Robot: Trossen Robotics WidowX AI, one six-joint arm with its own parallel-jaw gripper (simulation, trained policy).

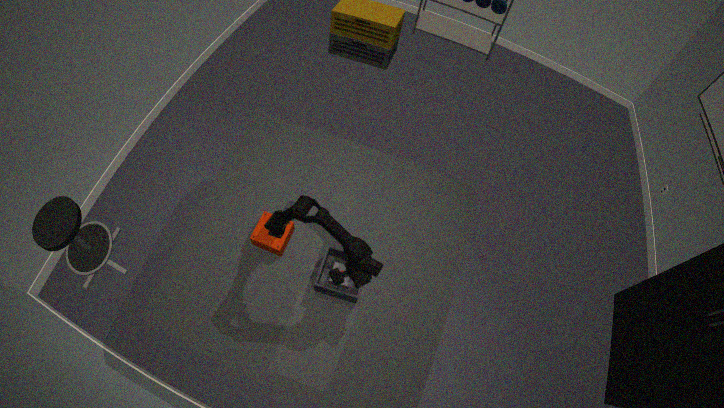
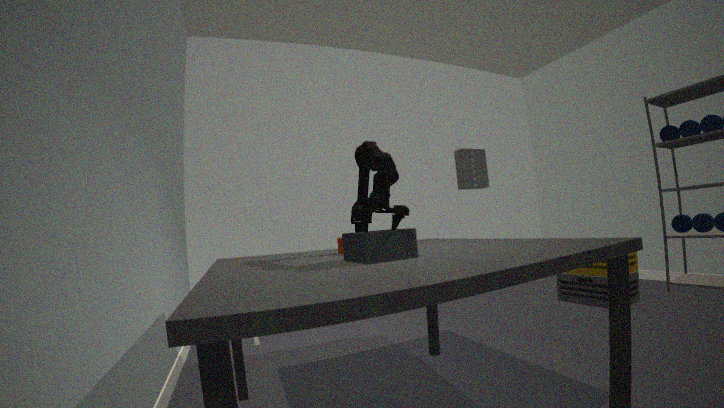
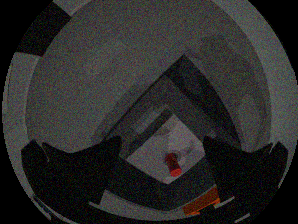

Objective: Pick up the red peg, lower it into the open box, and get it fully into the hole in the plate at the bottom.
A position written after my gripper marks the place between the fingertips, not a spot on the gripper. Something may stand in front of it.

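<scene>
I can see my gripper [image 2: 378, 236], and the same gripper is visible to me at [image 3: 163, 141] too.
</scene>
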